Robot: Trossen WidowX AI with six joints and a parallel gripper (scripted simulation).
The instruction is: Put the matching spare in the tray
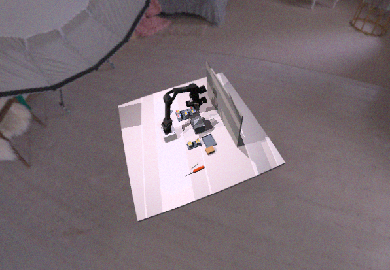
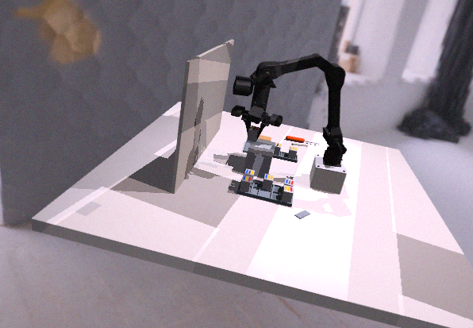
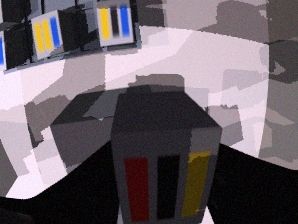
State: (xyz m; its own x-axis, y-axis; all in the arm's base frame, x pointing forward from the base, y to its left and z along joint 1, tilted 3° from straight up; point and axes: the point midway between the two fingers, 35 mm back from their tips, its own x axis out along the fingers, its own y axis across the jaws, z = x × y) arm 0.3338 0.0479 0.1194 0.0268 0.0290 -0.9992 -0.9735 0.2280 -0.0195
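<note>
Right now the grey-blue tray is 28 cm to the right of my gripper tip, 16 cm below it and 4 cm behind it. Also, from my gripper tip: tall patterned panel (20 cm ahead, 12 cm to the right, 6 cm above); grey mounted unit (12 cm below, 7 cm to the right, 5 cm behind); dark spare block (2 cm above).
</note>
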